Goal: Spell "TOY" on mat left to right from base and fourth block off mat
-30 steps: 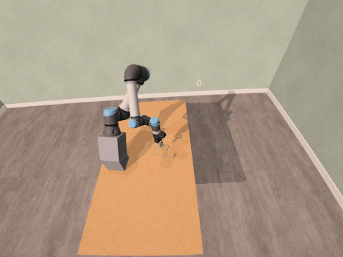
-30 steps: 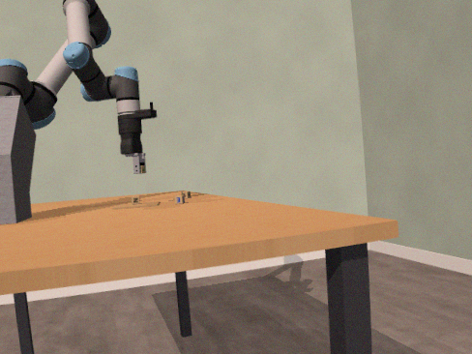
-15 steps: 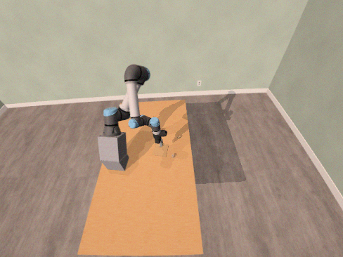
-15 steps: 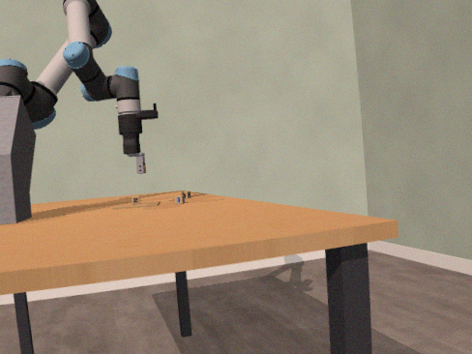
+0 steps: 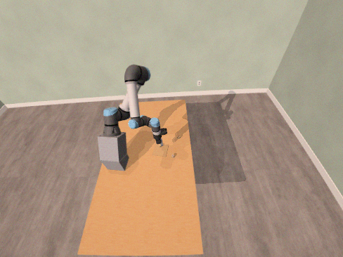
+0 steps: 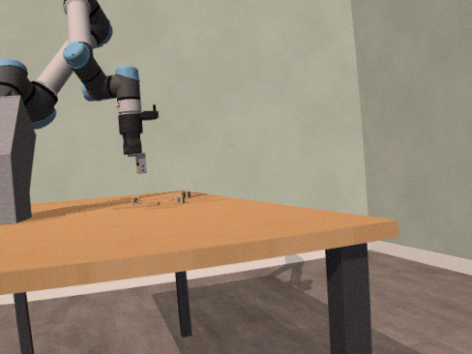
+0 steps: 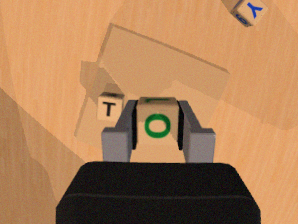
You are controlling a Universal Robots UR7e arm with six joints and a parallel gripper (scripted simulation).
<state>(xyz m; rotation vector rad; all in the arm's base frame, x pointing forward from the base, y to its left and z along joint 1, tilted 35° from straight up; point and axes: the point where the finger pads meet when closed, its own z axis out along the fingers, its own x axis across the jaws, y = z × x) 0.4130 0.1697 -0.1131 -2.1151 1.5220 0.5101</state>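
The tan mat lies 20 mm behind my hand and 120 mm below it. The rest, counted from my hand: O block: 10 mm below; Y block: 110 mm ahead, 60 mm to the right, 110 mm below; T block: 30 mm behind, 40 mm to the left, 110 mm below.
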